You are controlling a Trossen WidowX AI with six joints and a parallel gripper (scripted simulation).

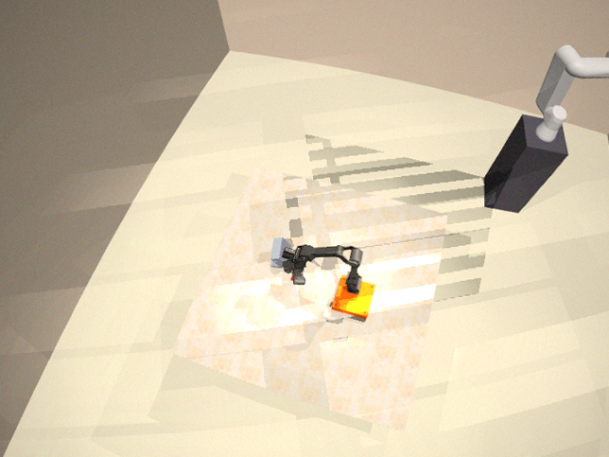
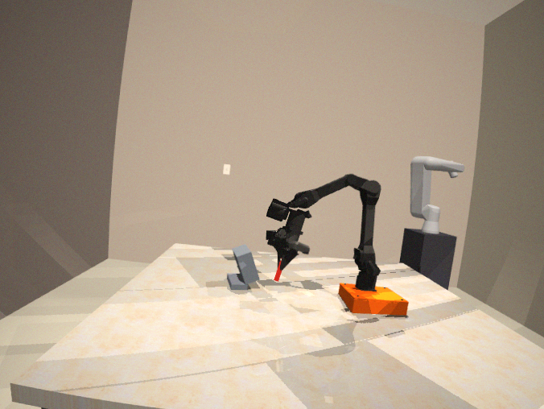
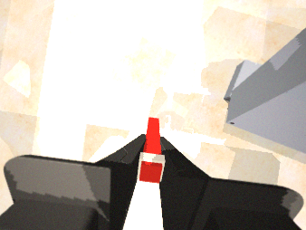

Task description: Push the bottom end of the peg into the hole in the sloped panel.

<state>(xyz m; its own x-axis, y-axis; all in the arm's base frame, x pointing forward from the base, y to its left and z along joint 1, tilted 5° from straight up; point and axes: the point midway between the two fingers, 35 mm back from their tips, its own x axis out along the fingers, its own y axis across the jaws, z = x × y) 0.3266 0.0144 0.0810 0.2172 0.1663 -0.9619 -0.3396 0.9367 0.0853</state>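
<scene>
Now: the panel 110 mm ahead of my gripper tip, 130 mm to the right of it and 20 mm below it. From my gripper tip the other things lie so: red square peg: 20 mm above.
</scene>
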